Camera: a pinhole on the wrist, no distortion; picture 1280 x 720 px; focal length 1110.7 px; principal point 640.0 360.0 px. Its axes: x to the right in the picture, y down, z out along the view. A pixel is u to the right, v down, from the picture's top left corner.
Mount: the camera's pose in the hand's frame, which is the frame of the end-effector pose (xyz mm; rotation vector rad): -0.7 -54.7 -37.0 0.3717 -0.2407 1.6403
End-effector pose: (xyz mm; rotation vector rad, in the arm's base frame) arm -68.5 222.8 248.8 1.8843 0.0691 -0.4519
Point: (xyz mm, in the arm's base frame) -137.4 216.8 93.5
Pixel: 210.3 576.2
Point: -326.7 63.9 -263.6
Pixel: 151.2 583.3
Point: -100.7 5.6 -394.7
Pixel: 126.0 73.5
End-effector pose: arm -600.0 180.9 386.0 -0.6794 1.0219 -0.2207
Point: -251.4 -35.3 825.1
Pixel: 107.3 569.6
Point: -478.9 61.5 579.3
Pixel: 99.3 603.9
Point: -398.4 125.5 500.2
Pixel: 644.9 235.3
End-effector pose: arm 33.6 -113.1 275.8 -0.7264 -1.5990 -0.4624
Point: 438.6 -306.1 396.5
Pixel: behind the camera
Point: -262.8 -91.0 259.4
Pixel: 571.9 467.4
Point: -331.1 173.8 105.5
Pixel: 1200.5 659.7
